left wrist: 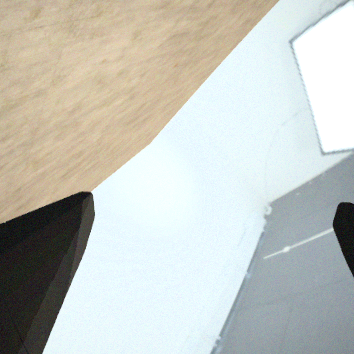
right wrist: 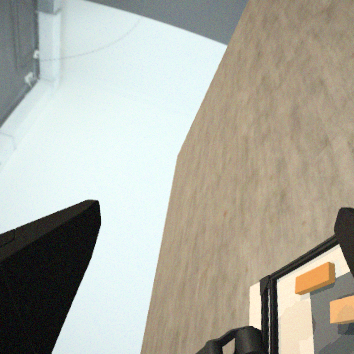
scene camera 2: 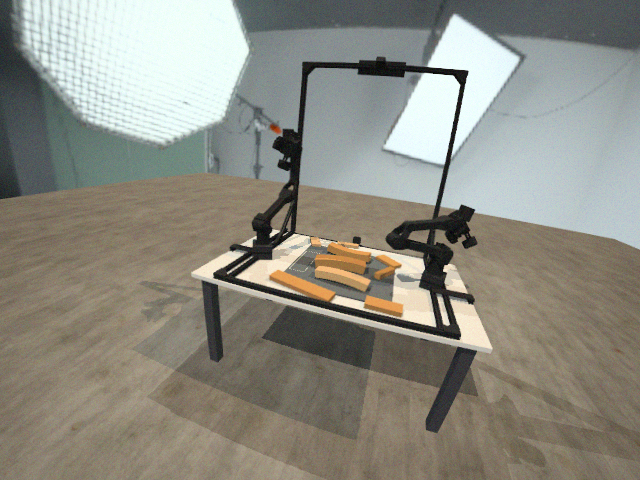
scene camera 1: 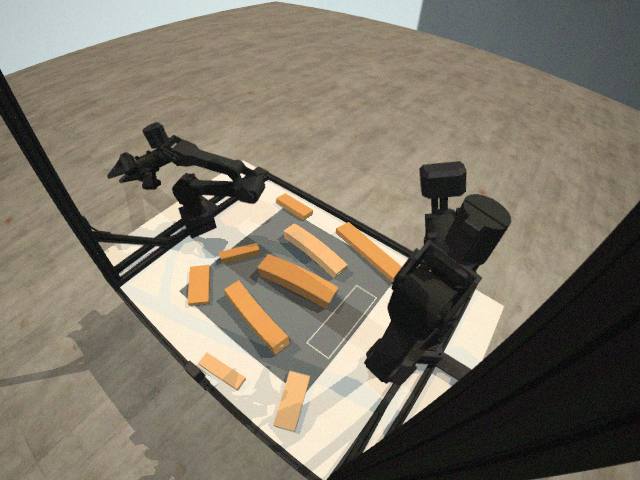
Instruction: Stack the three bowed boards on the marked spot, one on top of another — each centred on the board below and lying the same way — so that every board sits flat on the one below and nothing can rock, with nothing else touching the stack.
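Where they show: left gripper, fingertip midpoint: (left wrist: 218,209) (scene camera 1: 113,179); right gripper, fingertip midpoint: (right wrist: 221,216) (scene camera 2: 291,152); left arm's base, origin of the base link: (scene camera 2: 435,272) (scene camera 1: 195,210); right arm's base, origin of the base link: (scene camera 2: 262,242).
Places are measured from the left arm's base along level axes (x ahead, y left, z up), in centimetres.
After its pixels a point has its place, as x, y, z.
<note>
Three bowed boards lie apart on the grey mat: a pale one (scene camera 1: 315,249) @[36.7, 26.6, -2.1] (scene camera 2: 342,277) @[33.3, 29.9, -2.9], a darker orange one (scene camera 1: 297,280) @[44.1, 14.9, -1.3] (scene camera 2: 340,263) @[40.9, 18.5, -2.6] in the middle, and another orange one (scene camera 1: 256,316) @[47.2, -0.9, -2.9] (scene camera 2: 348,252) @[45.5, 1.4, -3.3]. The marked spot is a thin pale rectangle (scene camera 1: 352,327) on the mat, with no board in it. My left gripper (scene camera 1: 114,178) @[-7.6, -21.6, 18.9] (left wrist: 218,209) @[-7.6, -21.6, 18.9] is open and empty, raised beyond the table's left side in scene camera 1. My right gripper (right wrist: 221,216) @[68.8, 26.6, 45.7] is open and empty, held high; its fingertips are hard to make out in scene camera 1.
A long straight orange board (scene camera 1: 368,252) @[45.7, 42.1, -4.7] (scene camera 2: 302,285) @[43.8, 44.5, -5.0] lies near one table edge. Several short orange blocks lie around the mat, including ones at the back (scene camera 1: 294,206) @[13.4, 33.5, -4.7], left (scene camera 1: 199,284) @[26.7, -10.2, -5.2] and front (scene camera 1: 292,400) @[71.8, -5.0, -5.4]. Black frame rails border the table, with an overhead frame (scene camera 2: 330,65) @[78.1, -12.4, 95.1] above.
</note>
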